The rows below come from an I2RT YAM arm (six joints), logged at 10 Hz.
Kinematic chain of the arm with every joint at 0, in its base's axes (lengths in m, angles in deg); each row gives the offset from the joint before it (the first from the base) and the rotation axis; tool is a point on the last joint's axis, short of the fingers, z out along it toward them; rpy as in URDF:
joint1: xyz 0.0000 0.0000 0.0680 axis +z
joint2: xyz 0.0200 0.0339 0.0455 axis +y
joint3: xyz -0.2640 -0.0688 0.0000 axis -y
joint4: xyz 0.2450 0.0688 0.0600 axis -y
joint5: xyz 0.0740 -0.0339 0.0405 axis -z
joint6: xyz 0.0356 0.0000 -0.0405 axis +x
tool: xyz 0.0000 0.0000 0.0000 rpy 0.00 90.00 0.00
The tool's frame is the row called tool.
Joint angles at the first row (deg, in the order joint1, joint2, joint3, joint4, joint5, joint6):
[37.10, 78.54, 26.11, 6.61, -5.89, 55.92]
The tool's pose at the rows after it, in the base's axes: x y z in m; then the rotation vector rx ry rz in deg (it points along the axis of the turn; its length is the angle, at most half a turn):
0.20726, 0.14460, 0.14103, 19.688, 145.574, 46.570
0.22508, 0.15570, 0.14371, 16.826, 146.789, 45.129
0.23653, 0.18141, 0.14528, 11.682, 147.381, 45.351
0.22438, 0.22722, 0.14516, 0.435, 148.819, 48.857
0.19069, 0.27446, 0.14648, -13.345, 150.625, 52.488
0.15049, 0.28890, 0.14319, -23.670, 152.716, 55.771
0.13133, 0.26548, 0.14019, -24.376, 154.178, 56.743
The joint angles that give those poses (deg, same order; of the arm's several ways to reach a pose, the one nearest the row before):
[33.82, 80.79, 29.69, 3.99, -7.68, 52.25]
[33.63, 85.49, 34.87, 2.24, -8.08, 49.78]
[36.58, 90.65, 40.23, 2.13, -7.64, 48.56]
[44.47, 95.07, 44.64, 2.81, -8.03, 47.92]
[54.30, 97.89, 48.27, 1.91, -8.54, 47.48]
[61.36, 96.79, 46.30, 2.02, -10.30, 47.66]
[62.33, 91.24, 39.57, 2.61, -11.33, 48.60]

